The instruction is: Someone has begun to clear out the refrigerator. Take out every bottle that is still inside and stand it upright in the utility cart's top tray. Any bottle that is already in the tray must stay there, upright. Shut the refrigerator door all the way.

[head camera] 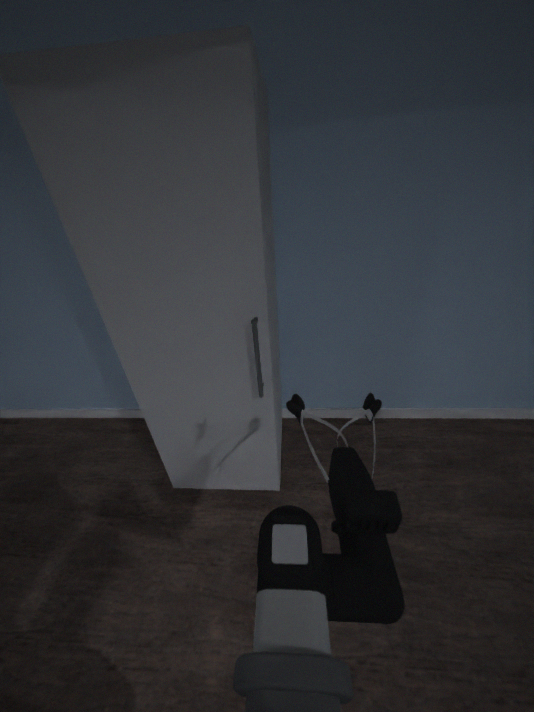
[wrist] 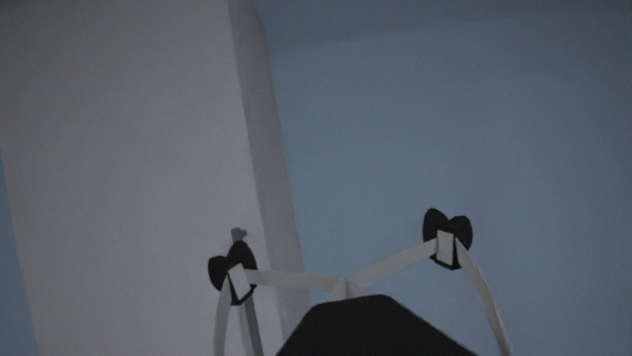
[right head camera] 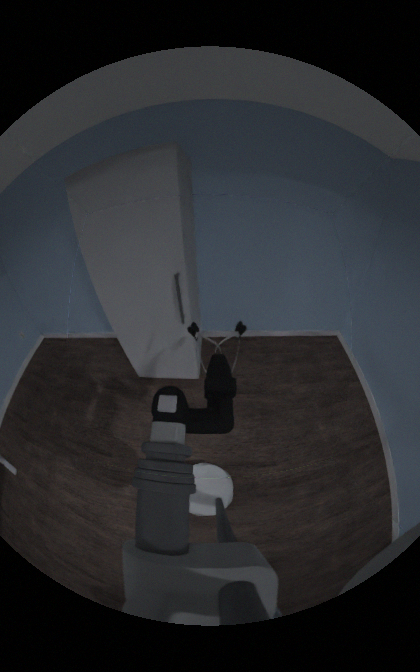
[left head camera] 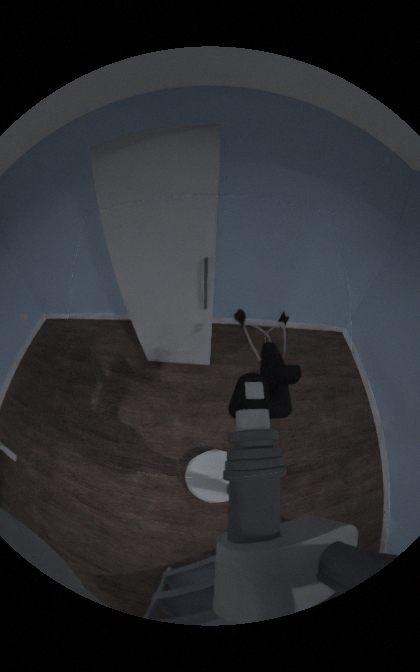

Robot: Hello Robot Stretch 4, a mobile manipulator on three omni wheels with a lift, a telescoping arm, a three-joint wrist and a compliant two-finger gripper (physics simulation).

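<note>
The tall white refrigerator [head camera: 172,230] [left head camera: 165,210] [right head camera: 135,240] [wrist: 125,150] stands against the blue wall, left of my gripper. Its door looks flush, with no gap that I can see. The grey bar handle [head camera: 257,356] [left head camera: 205,285] [right head camera: 179,300] [wrist: 254,330] is near the door's right edge. My gripper [head camera: 333,406] [left head camera: 262,317] [right head camera: 217,329] [wrist: 338,245] is open and empty, right of the handle. In the wrist view its left fingertip overlaps the handle's upper part. Part of the grey utility cart [left head camera: 185,591] shows at the bottom of the left head view. No bottles show; the fridge interior is hidden.
The blue wall [head camera: 402,230] [wrist: 450,125] is behind and right of the gripper, with a white baseboard along the brown floor [head camera: 143,575]. A white round base [left head camera: 205,480] [right head camera: 212,487] sits under my arm. A pale edge [left head camera: 7,452] [right head camera: 7,466] shows at the far left.
</note>
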